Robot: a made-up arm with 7 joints.
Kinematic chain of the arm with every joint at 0, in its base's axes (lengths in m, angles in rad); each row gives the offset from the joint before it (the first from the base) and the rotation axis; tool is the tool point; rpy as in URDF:
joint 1: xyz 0 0 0.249 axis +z
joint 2: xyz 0 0 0 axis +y
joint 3: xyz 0 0 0.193 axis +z
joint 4: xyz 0.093 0 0 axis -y
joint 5: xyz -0.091 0 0.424 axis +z
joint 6: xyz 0 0 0 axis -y
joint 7: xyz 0.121 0 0 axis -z
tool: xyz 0 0 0 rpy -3.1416 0 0
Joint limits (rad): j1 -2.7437..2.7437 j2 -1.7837..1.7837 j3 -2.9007..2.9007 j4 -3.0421..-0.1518 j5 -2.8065..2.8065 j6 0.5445..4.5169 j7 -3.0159..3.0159
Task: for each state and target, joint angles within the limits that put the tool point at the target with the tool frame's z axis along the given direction. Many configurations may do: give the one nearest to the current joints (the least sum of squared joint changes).
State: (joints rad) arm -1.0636 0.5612 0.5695 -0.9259 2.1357 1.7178 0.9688
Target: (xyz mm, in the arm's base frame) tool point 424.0 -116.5 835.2 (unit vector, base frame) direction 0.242 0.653 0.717
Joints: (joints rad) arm -0.9037 -0.0516 0.7229 -0.8718 2.1856 2.1980 0.9688
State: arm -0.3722 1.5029 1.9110 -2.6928 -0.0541 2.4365 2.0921
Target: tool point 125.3 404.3 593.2 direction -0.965 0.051 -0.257
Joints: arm -0.5412 1.7427 2.2329 -2.4788 -0.0374 1.8308 2.0921
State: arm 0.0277 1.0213 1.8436 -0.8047 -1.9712 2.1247 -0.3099
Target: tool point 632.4 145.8 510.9 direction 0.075 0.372 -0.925
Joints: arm -0.8488 1.6125 2.0507 -1.5391 -1.3813 1.4009 -0.3099
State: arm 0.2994 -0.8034 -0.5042 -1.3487 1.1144 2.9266 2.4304
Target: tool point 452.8 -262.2 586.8 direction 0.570 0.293 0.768
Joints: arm 1.0624 -1.0131 -0.9047 -1.7329 1.7490 2.5914 2.4304
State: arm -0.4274 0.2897 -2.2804 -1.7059 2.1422 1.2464 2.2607
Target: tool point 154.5 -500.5 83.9 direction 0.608 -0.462 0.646
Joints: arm 0.4092 -0.2429 -1.7547 -2.4005 2.4583 1.5525 2.2607
